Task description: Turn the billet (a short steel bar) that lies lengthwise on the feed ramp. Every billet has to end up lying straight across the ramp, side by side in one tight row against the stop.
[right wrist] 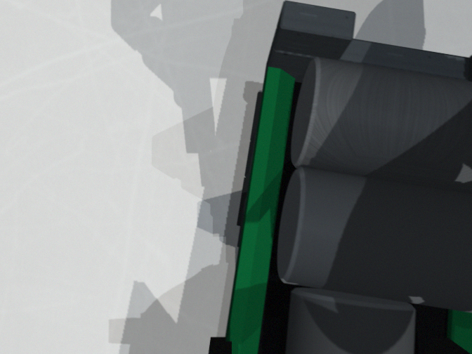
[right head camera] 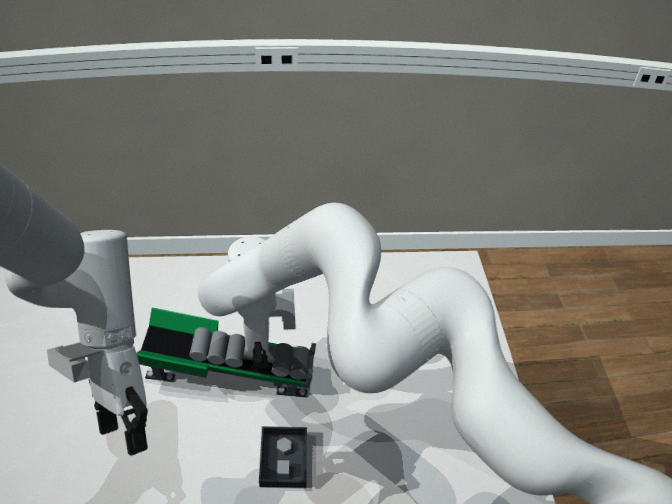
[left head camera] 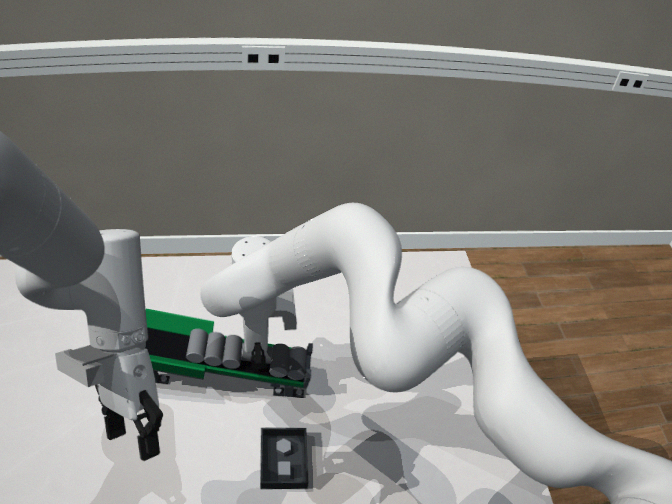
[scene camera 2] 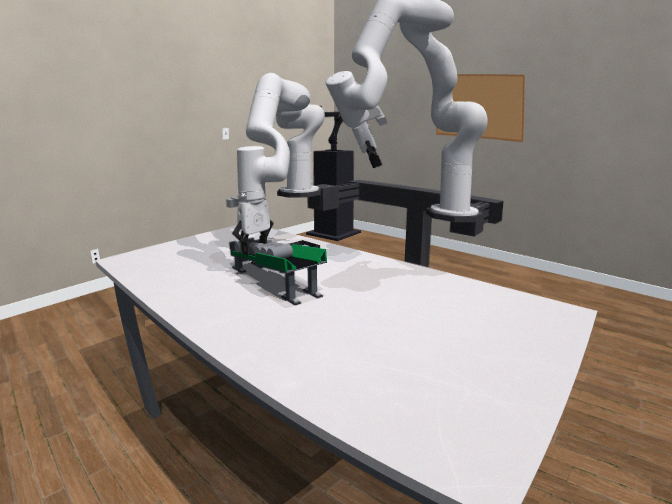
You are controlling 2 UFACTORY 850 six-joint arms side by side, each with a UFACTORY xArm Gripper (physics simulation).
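The green-railed ramp point(left head camera: 179, 367) point(right head camera: 179, 367) point(scene camera 2: 274, 262) point(right wrist: 257, 200) has its stop point(left head camera: 309, 358) point(right head camera: 312, 358) point(right wrist: 315, 20) at the right in the head views. Two billets point(right wrist: 390, 115) point(right wrist: 390, 230) lie across beside the stop, touching. The lengthwise billet point(right wrist: 350, 325) comes after them; the arm mostly hides it in the head views. Three billets point(left head camera: 196, 347) point(left head camera: 214, 348) point(left head camera: 232, 351) lie across uphill. My right gripper point(left head camera: 258, 359) point(right head camera: 260, 359) point(scene camera 2: 252, 248) is open, low over the ramp at the lengthwise billet. My left gripper point(left head camera: 131, 434) point(right head camera: 122, 431) point(scene camera 2: 375, 161) is open and empty, away from the ramp.
A dark tray point(left head camera: 264, 458) point(right head camera: 262, 456) with two small light blocks point(left head camera: 283, 446) point(left head camera: 284, 467) stands on the table point(scene camera 2: 407, 352) in front of the ramp. The right arm point(left head camera: 374, 303) point(right head camera: 352, 303) reaches over the ramp's lower end from the right in the head views.
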